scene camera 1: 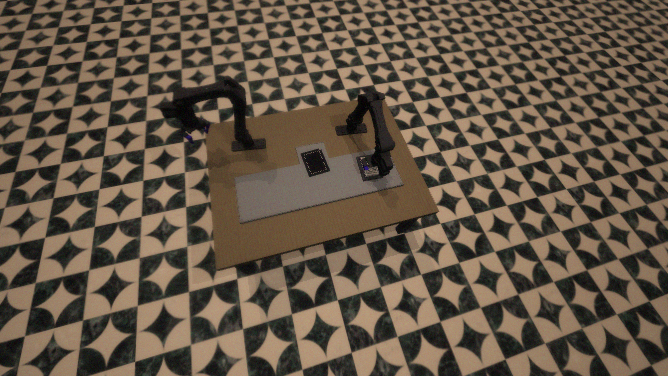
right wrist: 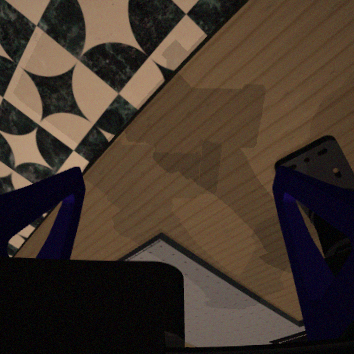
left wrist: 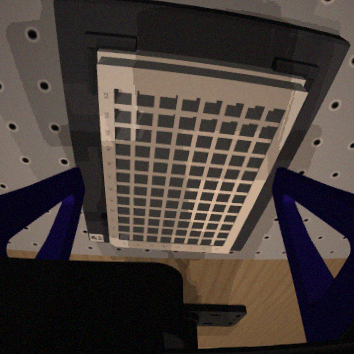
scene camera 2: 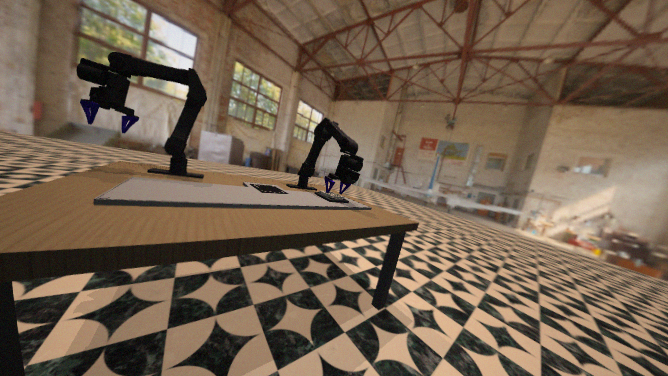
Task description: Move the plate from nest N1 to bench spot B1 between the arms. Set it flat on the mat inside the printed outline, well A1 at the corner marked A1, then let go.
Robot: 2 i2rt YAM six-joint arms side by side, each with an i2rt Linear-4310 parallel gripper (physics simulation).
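Frame: origin at the left arm's base, x up, y back, z right, level; centimetres.
Where they show: left gripper, fingertip midpoint: (scene camera 1: pixel 371 166) (left wrist: pixel 177 177) (scene camera 2: pixel 333 193); right gripper, fingertip midpoint: (scene camera 1: pixel 199 138) (right wrist: pixel 178 176) (scene camera 2: pixel 107 129); left arm's base, origin of the base link: (scene camera 1: pixel 351 129) (scene camera 2: pixel 302 187); right arm's base, origin of the base link: (scene camera 1: pixel 249 145) (scene camera 2: pixel 177 174).
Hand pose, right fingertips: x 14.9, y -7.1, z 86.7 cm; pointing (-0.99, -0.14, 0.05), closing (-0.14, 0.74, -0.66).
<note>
Each offset is from my right fingertips to the centre of the thing. "*": to the spot under its first point. Level surfaces: height alone.
The pale plate @[dx -11.7, dy -23.0, dz -91.2 cm] (scene camera 1: pixel 370 173) (left wrist: pixel 200 161), a grid of square wells, sits in the dark nest @[* dx -11.8, dy -19.8, dz -86.9 cm] (scene camera 1: pixel 361 162) (left wrist: pixel 80 125) at the right of the grey board. An A1 label @[* dx -12.4, dy -15.1, dz -96.3 cm] (left wrist: pixel 96 238) shows at the nest's lower left corner in the left wrist view. My left gripper (scene camera 2: pixel 336 192) (left wrist: pixel 177 177) is open above the plate, one finger out to each side of it. The dark mat @[dx -13.5 cm] (scene camera 1: pixel 315 162) (scene camera 2: pixel 270 189) with a pale printed outline lies between the arms, bare. My right gripper (scene camera 1: pixel 198 135) (scene camera 2: pixel 108 128) (right wrist: pixel 178 176) is open and empty, raised high at the left.
The long grey board @[dx -13.6 cm] (scene camera 1: pixel 280 192) (scene camera 2: pixel 175 194) (right wrist: pixel 220 305) lies on the wooden table @[dx -14.9 cm] (scene camera 1: pixel 300 230) (scene camera 2: pixel 200 225). Both arm bases stand along the table's far side. The table's left edge passes beneath my right gripper, with the tiled floor (right wrist: pixel 105 25) beyond it.
</note>
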